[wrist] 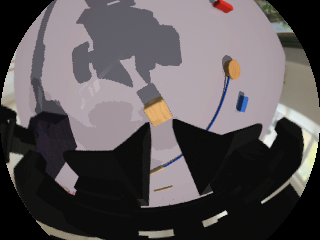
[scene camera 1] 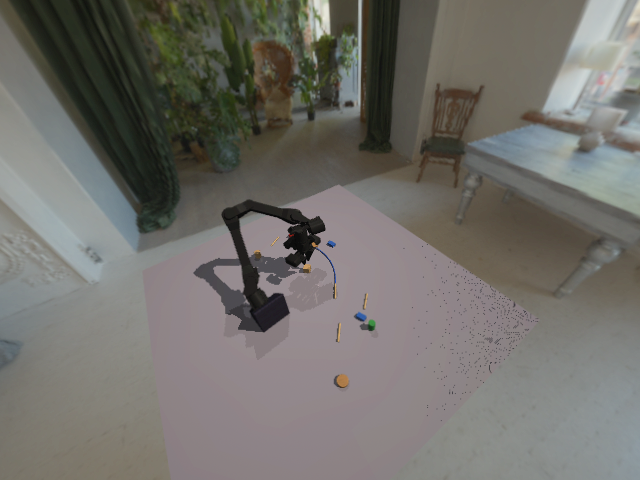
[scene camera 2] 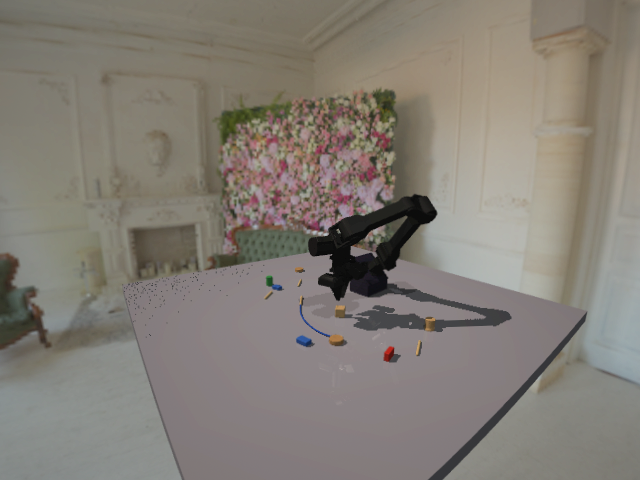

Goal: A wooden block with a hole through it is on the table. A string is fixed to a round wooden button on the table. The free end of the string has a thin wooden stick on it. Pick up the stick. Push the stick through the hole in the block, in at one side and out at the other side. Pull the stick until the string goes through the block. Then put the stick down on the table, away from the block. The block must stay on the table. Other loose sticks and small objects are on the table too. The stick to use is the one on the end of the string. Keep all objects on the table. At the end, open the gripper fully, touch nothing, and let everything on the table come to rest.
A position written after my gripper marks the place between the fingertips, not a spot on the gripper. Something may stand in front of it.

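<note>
Scene camera 2 gives me a sight of my gripper [scene camera 2: 340, 299]. The wrist view shows me my gripper [wrist: 161, 124] too.
</note>
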